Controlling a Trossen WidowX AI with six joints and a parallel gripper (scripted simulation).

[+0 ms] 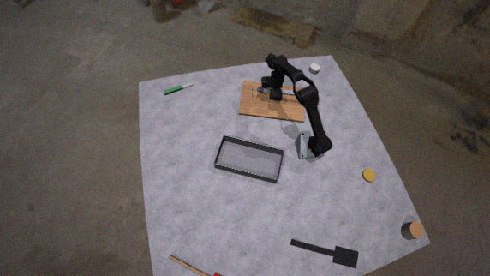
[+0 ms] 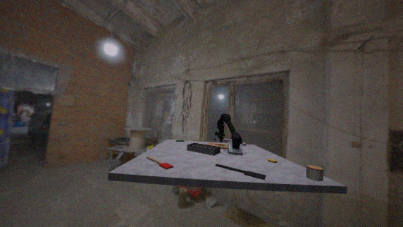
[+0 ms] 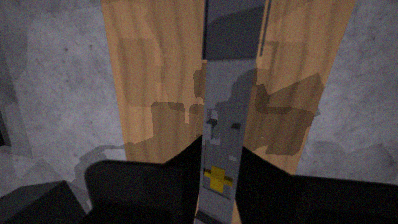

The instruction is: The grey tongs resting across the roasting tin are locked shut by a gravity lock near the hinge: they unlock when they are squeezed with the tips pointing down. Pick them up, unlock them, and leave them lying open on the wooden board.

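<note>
The yellow lock piece lies 40 mm above my gripper tip. The rest, counted from my gripper tip: wooden board 50 mm below; roasting tin 180 mm ahead, 360 mm to the left, 20 mm below; white cap 320 mm behind, 240 mm to the right, 40 mm below.
</note>
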